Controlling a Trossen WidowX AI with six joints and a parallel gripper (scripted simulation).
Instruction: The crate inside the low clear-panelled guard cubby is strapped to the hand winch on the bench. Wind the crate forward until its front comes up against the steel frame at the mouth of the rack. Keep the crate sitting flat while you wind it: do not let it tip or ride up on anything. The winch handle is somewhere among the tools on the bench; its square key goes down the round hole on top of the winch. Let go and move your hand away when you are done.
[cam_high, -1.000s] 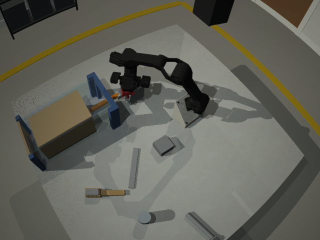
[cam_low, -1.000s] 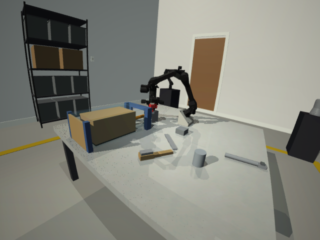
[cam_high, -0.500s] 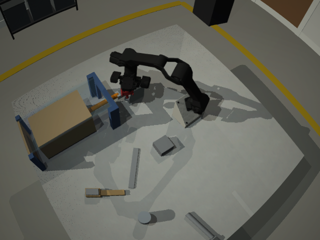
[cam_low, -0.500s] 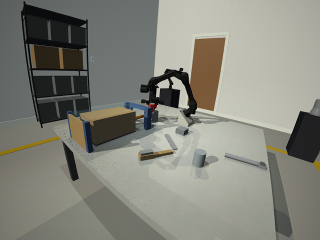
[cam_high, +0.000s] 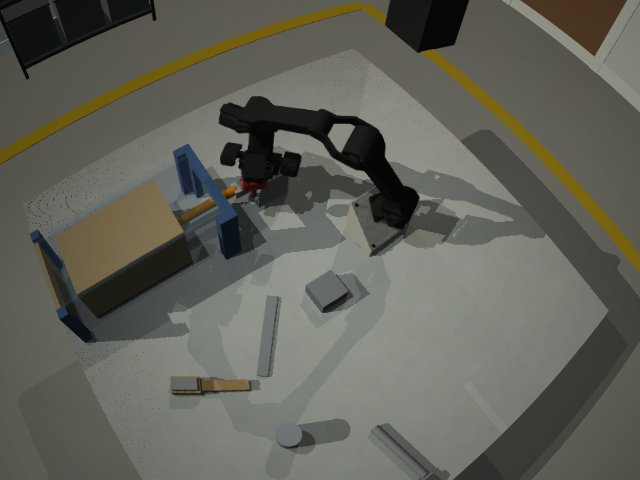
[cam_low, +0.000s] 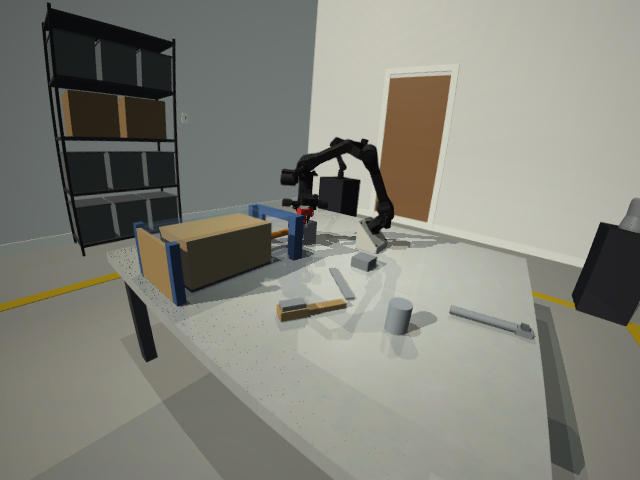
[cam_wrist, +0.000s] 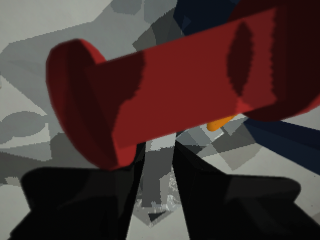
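Right now my gripper tip is 10 mm short of the winch handle, 10 mm to the right of it and 20 mm below it. Also, from my gripper tip: red knob: 30 mm ahead, 40 mm to the left, 50 mm above; grey winch: 50 mm behind, 50 mm to the right, 60 mm below; blue frame: 130 mm ahead, 20 mm to the right, 20 mm above.
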